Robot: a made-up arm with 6 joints. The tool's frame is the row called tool. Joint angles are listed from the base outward. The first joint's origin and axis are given. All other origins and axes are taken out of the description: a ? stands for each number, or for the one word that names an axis. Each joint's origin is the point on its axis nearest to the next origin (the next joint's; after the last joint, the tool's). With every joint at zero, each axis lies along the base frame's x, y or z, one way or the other. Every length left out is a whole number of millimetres.
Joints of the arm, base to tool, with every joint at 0 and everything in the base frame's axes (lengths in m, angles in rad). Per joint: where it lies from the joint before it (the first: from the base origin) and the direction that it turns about. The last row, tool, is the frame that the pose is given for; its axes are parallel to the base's.
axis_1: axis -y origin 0 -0.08 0.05
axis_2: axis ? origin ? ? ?
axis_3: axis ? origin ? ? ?
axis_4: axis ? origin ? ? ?
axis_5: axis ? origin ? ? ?
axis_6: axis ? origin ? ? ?
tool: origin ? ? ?
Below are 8 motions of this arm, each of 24 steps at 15 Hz.
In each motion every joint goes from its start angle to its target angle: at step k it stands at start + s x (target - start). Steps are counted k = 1, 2, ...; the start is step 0. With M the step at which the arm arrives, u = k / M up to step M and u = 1 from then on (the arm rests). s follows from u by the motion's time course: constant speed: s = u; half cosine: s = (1 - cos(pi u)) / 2; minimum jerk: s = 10 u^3 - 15 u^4 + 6 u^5.
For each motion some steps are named. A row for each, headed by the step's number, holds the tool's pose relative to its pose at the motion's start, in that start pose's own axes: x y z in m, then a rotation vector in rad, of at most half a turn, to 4 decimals.
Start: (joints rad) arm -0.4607 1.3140 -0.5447 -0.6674 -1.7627 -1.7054
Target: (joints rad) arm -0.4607 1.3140 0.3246 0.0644 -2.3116 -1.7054
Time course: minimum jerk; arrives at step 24
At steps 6, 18, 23, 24:
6: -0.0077 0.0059 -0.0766 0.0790 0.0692 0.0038
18: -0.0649 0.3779 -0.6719 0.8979 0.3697 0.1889
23: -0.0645 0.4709 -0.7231 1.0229 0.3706 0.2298
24: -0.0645 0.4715 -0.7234 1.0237 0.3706 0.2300

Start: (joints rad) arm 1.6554 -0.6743 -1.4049 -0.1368 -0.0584 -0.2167
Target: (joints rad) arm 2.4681 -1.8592 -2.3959 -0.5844 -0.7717 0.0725
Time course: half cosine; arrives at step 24
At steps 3, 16, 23, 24:
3: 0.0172 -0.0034 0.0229 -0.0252 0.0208 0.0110
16: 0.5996 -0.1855 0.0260 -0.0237 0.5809 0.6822
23: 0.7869 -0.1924 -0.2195 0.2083 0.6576 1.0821
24: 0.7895 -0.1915 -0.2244 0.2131 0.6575 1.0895

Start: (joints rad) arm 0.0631 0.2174 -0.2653 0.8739 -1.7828 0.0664
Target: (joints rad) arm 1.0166 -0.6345 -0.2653 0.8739 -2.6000 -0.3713
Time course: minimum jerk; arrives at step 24
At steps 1, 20, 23, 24:
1: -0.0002 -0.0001 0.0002 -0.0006 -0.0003 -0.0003
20: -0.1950 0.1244 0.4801 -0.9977 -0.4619 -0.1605
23: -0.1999 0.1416 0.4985 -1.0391 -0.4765 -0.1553
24: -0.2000 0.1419 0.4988 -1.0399 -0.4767 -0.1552

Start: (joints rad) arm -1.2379 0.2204 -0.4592 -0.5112 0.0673 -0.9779
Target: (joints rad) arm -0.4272 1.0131 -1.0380 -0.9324 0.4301 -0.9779
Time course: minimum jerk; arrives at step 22
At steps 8, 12, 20, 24:
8: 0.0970 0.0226 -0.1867 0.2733 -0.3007 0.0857
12: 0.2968 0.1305 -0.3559 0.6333 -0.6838 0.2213
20: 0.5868 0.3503 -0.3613 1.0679 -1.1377 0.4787
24: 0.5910 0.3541 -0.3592 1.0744 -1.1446 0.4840

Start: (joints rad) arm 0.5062 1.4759 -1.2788 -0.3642 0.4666 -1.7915
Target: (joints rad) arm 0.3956 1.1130 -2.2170 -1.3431 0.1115 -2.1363
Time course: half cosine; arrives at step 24
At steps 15, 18, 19, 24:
15: 0.2473 0.3803 -0.2603 0.5798 -0.0705 0.3964
18: 0.2915 0.5267 -0.2751 0.6704 -0.0485 0.5479
19: 0.2993 0.5678 -0.2770 0.6907 -0.0393 0.5909
24: 0.3101 0.6688 -0.2790 0.7327 -0.0115 0.6974

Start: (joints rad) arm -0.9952 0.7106 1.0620 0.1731 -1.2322 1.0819
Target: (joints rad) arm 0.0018 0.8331 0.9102 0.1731 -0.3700 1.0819
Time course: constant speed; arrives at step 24
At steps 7, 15, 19, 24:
7: -0.0626 0.0027 0.0951 0.0913 0.2655 -0.0886
15: -0.0943 -0.0114 0.2260 0.1068 0.5989 -0.1893
19: -0.0913 -0.0234 0.2939 0.0761 0.7703 -0.2345
24: -0.0697 -0.0404 0.3754 0.0002 0.9822 -0.2819

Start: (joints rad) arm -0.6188 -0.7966 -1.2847 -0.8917 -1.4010 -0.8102
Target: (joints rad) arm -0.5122 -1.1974 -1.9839 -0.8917 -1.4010 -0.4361
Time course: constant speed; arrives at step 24
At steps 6, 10, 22, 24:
6: 0.1272 -0.0252 0.0445 -0.0449 0.1514 0.1904
10: 0.2169 -0.0319 0.0528 -0.0577 0.2525 0.3221
22: 0.4738 -0.0032 -0.0220 -0.0171 0.5412 0.7373
24: 0.5110 0.0086 -0.0472 0.0007 0.5855 0.8091

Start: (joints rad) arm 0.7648 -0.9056 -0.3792 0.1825 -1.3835 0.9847
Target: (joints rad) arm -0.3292 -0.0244 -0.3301 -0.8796 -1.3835 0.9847
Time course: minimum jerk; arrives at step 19
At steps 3, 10, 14, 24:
3: 0.0058 -0.0016 -0.0011 0.0052 0.0372 0.0283
10: 0.1346 0.0181 -0.0435 0.0035 0.3963 0.6429
14: 0.2077 0.0853 -0.0575 -0.0937 0.3200 1.0452
24: 0.2246 0.1139 -0.0526 -0.1438 0.2370 1.1593

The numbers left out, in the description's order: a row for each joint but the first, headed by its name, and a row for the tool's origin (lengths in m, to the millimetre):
axis_2: axis +z, xyz 0.04 0 -0.16
axis_3: axis +x, xyz 0.03 0.27 0
axis_4: axis +y, xyz 0 -0.15 0
axis_5: axis -z, xyz -0.03 0 0
axis_6: axis +z, xyz -0.36 -0.06 0
tool: xyz 0.06 -0.37 0

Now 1 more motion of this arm.
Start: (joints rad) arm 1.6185 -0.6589 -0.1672 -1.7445 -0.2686 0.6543
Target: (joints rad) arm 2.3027 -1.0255 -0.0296 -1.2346 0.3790 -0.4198
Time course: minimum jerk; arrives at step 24
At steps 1, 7, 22, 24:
1: -0.0004 0.0001 0.0000 -0.0002 0.0003 -0.0015
7: -0.0796 0.0510 0.0104 -0.0508 0.0610 -0.3390
22: 0.1347 0.7100 -0.0665 -0.4227 0.1050 -2.3588
24: 0.1405 0.7125 -0.0684 -0.4249 0.1038 -2.3715

